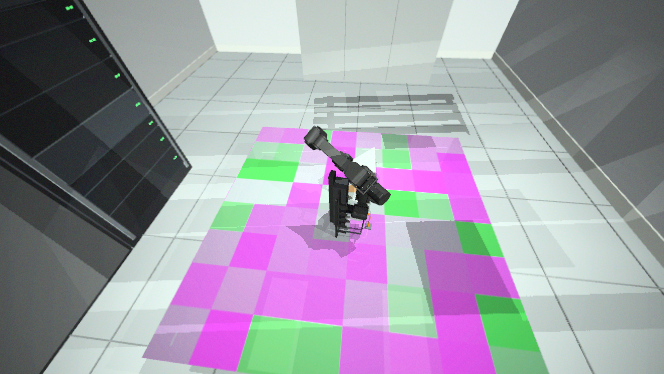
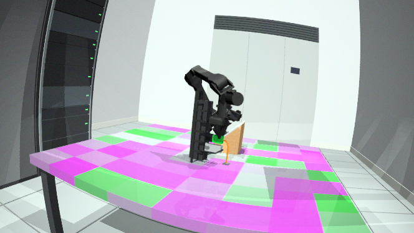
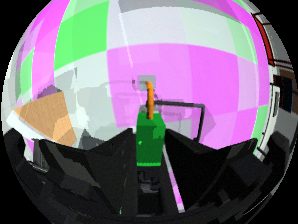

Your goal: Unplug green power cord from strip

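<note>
Now: the green plug 30 mm to the right of my gripper tip.
</note>
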